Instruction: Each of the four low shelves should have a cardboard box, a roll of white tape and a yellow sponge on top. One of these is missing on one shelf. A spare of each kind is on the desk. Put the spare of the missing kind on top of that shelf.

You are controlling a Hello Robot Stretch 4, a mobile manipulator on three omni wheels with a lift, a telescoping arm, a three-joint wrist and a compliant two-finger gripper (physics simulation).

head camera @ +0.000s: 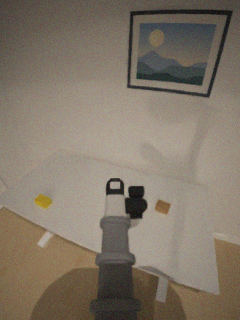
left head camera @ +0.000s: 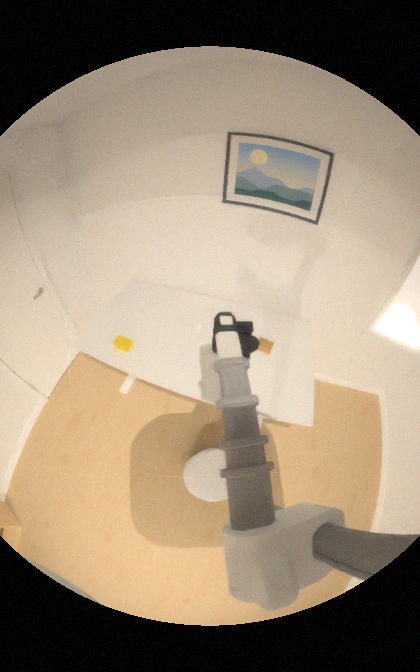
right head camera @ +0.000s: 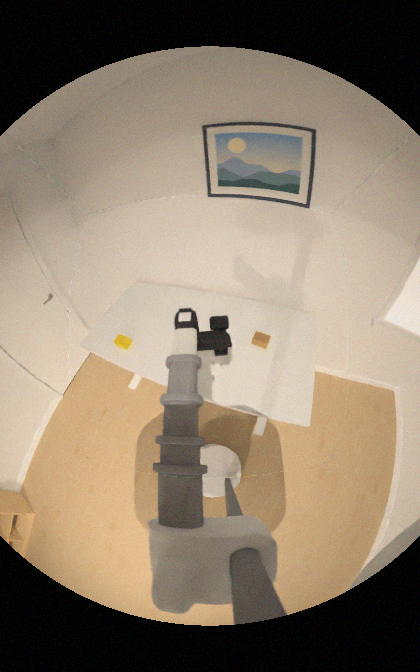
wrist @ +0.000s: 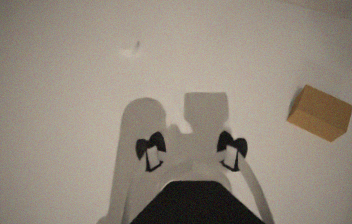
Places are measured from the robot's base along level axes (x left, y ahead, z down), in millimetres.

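Where they show: gripper, fingertip midpoint: (wrist: pixel 190 144).
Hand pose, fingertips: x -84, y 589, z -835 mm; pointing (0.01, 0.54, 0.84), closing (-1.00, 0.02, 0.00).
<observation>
Each offset is from my fingertips to the centre of the thing. Level surfaces: height alone.
My gripper (wrist: pixel 190 144) points down over the white desk {dz +143 mm} (head camera: pixel 70 175) (left head camera: pixel 165 310) (right head camera: pixel 150 305) (wrist: pixel 50 125); its two fingers stand apart with nothing between them. In the head views its fingers are hidden beneath the wrist. The brown cardboard box {dx -242, dy +103, dz +118 mm} (head camera: pixel 162 206) (left head camera: pixel 265 345) (right head camera: pixel 261 339) (wrist: pixel 320 115) lies on the desk, to the right of the gripper. A small, faint white object {dx +149, dy +293, dz +131 mm} (wrist: pixel 131 51), possibly the tape roll, lies ahead and left of the fingers in the wrist view. The yellow sponge {dx +595, dy +151, dz +120 mm} (head camera: pixel 43 201) (left head camera: pixel 123 343) (right head camera: pixel 123 341) lies at the desk's left end.
Part of a low wooden shelf (left head camera: pixel 9 517) (right head camera: pixel 12 501) shows at the lower left edge; its top is mostly out of view. The extended arm (head camera: pixel 115 240) (left head camera: pixel 240 420) (right head camera: pixel 181 420) reaches over the desk's front edge. A wall with a framed picture (head camera: pixel 175 55) stands behind the desk.
</observation>
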